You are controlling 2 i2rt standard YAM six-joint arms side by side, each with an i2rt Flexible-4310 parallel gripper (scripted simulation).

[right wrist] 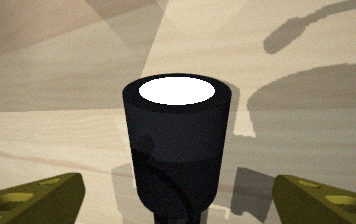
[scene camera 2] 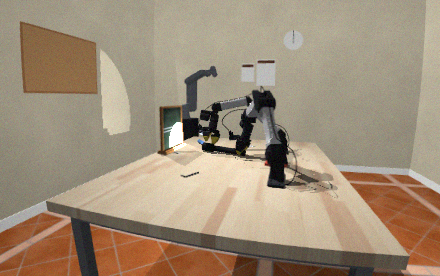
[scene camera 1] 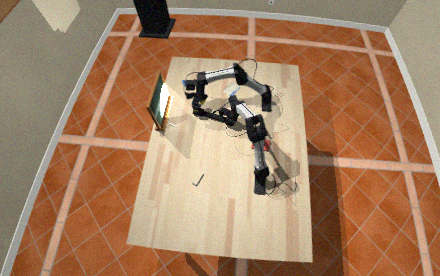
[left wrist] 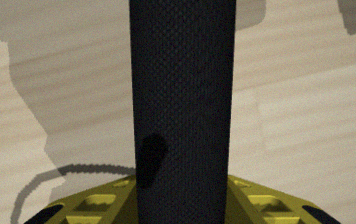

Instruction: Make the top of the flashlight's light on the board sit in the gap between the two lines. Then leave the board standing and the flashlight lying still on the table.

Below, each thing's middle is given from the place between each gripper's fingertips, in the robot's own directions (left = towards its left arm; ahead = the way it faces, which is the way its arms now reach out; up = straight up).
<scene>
My right hand is 1 cm past the flashlight head [right wrist: 176, 122], 2 cm to the right of it and 4 cm above it.
Now: left hand 210 mm short of the flashlight head, 40 mm to the left of it and 10 mm below it.
</scene>
